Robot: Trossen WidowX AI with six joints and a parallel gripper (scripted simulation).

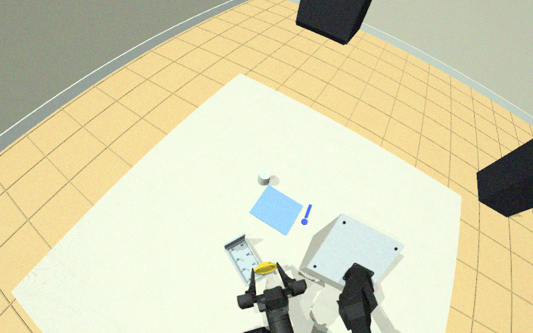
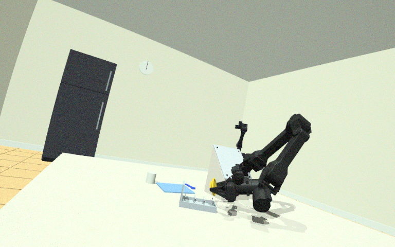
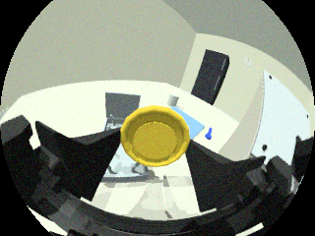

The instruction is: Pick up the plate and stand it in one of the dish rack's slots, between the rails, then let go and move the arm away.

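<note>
Right now my gripper tip is 60 mm short of the grey dish rack, 10 mm to the right of it and 50 mm above it. The rest, counted from my gripper tip: light blue mat: 50 mm ahead, 200 mm to the right, 70 mm below; then yellow plate: 10 mm to the left; then blue spoon: 50 mm behind, 230 mm to the right, 70 mm below.
</note>
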